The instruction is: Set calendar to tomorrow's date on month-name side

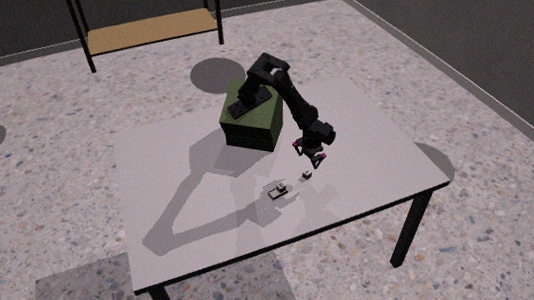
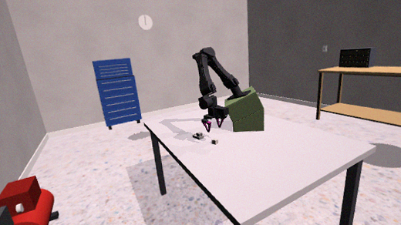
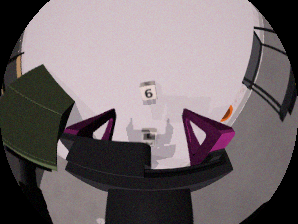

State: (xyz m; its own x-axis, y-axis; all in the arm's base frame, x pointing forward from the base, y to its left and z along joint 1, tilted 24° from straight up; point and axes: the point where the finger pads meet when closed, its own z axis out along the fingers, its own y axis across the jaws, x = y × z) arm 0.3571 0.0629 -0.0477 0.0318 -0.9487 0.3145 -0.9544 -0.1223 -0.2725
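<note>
The white cube lies 90 mm below my hand. Round my hand: calendar tray (160 mm to the right, 90 mm below).
</note>
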